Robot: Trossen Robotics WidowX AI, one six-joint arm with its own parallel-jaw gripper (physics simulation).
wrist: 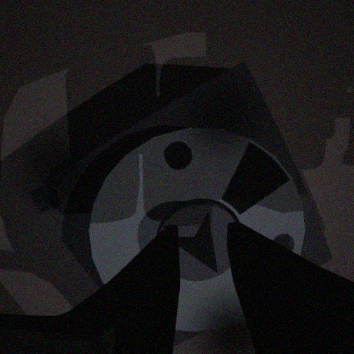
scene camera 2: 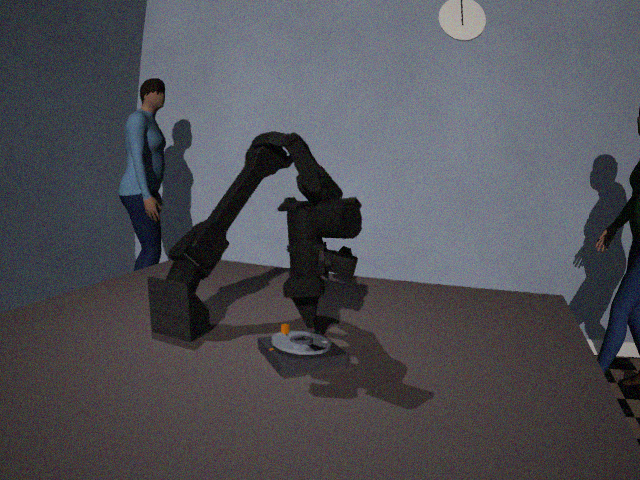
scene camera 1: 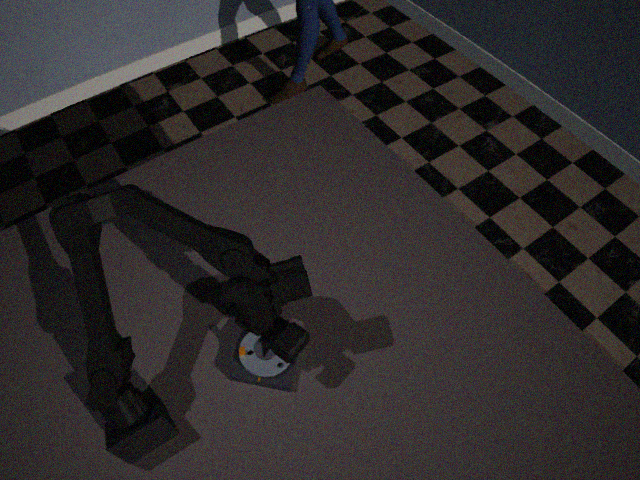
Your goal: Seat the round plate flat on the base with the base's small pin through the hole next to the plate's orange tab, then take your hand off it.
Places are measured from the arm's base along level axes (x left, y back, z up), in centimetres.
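Pixels of known places: gripper, fingertip midpoint: (scene camera 2: 311, 326) (scene camera 1: 269, 337); arm's base, origin of the base link: (scene camera 2: 176, 292) (scene camera 1: 131, 421).
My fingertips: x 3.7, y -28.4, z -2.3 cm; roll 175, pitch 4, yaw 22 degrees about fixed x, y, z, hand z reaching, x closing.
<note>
For each thing: its middle in the pictures, then the offset to it from my fingertips. "*": a spot on its surface instead. Level surfaces: height alone.
- pale round plate, body centre: (scene camera 2: 301, 338) (scene camera 1: 266, 349) dz -2.3, dx -0.9, dy +1.4 cm
- dark base, body centre: (scene camera 2: 301, 348) (scene camera 1: 266, 353) dz -4.4, dx -0.9, dy +1.5 cm
- dark hole, surface spot: (scene camera 1: 250, 350) * dz -3.2, dx +0.7, dy +4.1 cm
- small orange mark, surface spot: (scene camera 2: 271, 349) (scene camera 1: 259, 379) * dz -3.9, dx -5.2, dy +5.1 cm
- table, its level: dz -6.3 cm
The pale round plate (scene camera 1: 258, 367) (scene camera 2: 283, 345) (wrist: 115, 250) lies over the dark base (scene camera 1: 230, 365) (scene camera 2: 292, 366) (wrist: 245, 100). Its orange tab (scene camera 1: 241, 351) (scene camera 2: 284, 329) stands up at the plate's left edge in both scene views, with a dark hole (scene camera 1: 250, 352) beside it. The tab does not show in the wrist view. The pin is not visible, and I cannot tell whether the plate is fully flat. My gripper (scene camera 1: 265, 352) (scene camera 2: 318, 331) (wrist: 202, 234) points down at the plate's central opening. Its fingers are partly apart, with nothing held between them.
A small orange mark (scene camera 1: 258, 379) (scene camera 2: 271, 349) is on the base near the plate's rim. A dark wedge (wrist: 257, 177) and a round hole (wrist: 178, 155) show on the plate. The arm's shadow falls across the table (scene camera 1: 361, 206) (scene camera 2: 155, 413). People stand beyond the table.
</note>
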